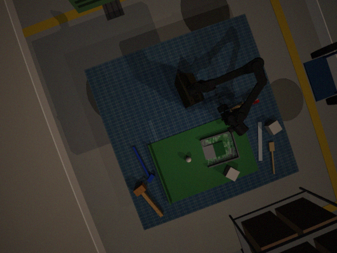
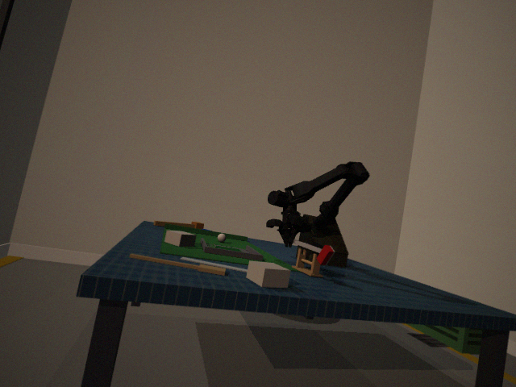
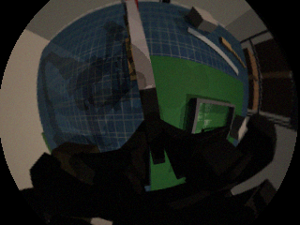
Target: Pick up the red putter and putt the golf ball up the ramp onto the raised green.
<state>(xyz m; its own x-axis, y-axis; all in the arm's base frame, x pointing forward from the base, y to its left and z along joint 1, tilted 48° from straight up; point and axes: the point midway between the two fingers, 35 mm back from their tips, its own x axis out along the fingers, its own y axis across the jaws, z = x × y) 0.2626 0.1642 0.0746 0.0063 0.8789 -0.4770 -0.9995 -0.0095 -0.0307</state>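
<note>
The red putter lies 10 mm behind my gripper tip, 110 mm to the left of it and 20 mm above it. Also, from my gripper tip: green turf mat: 210 mm ahead, 250 mm to the right, 60 mm below; then white golf ball: 160 mm ahead, 370 mm to the right, 40 mm below; then blue putter: 50 mm ahead, 680 mm to the right, 50 mm below.
</note>
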